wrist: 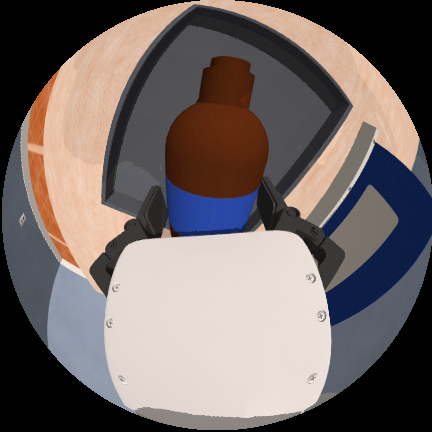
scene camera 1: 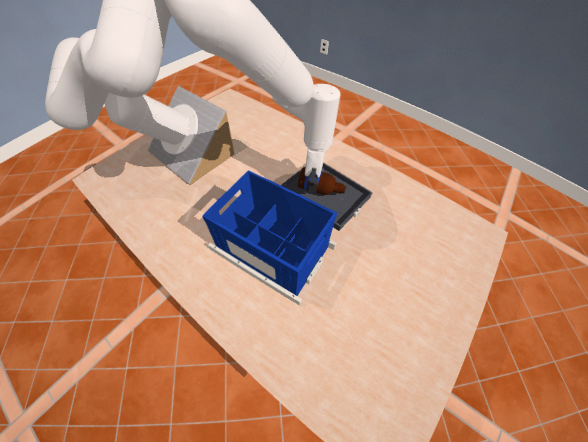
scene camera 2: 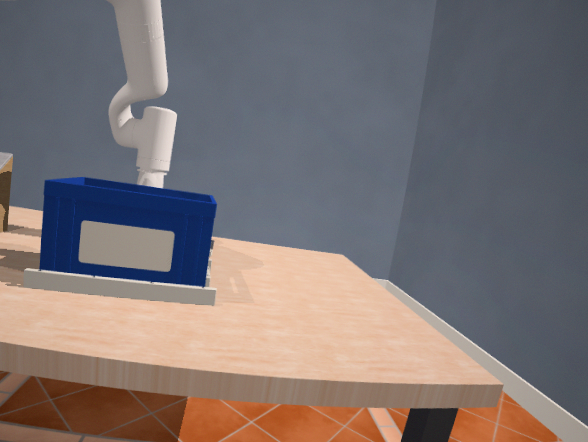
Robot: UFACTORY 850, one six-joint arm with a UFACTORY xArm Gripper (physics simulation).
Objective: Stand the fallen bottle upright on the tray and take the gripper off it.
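The brown bottle (scene camera 1: pixel 327 184) (wrist: pixel 217 150) with a blue label lies on its side on the dark grey tray (scene camera 1: pixel 350 201) (wrist: pixel 142 120). In the wrist view its neck points toward the top, away from the gripper. My gripper (scene camera 1: pixel 312 185) (wrist: pixel 209 193) points down over the bottle and is open. Its black fingers stand on either side of the blue label, one at the left and one at the right in the wrist view. The white gripper body hides the bottle's base there. In scene camera 2 the crate hides the bottle, the tray and the fingers.
A blue divided crate (scene camera 1: pixel 314 257) (scene camera 2: pixel 60 235) (wrist: pixel 415 205) stands close beside the tray, with white rails (scene camera 1: pixel 255 275) (scene camera 2: pixel 120 288) (wrist: pixel 345 187) along its foot. The wedge-shaped arm mount (scene camera 1: pixel 212 115) (scene camera 2: pixel 5 190) stands behind the crate at the left.
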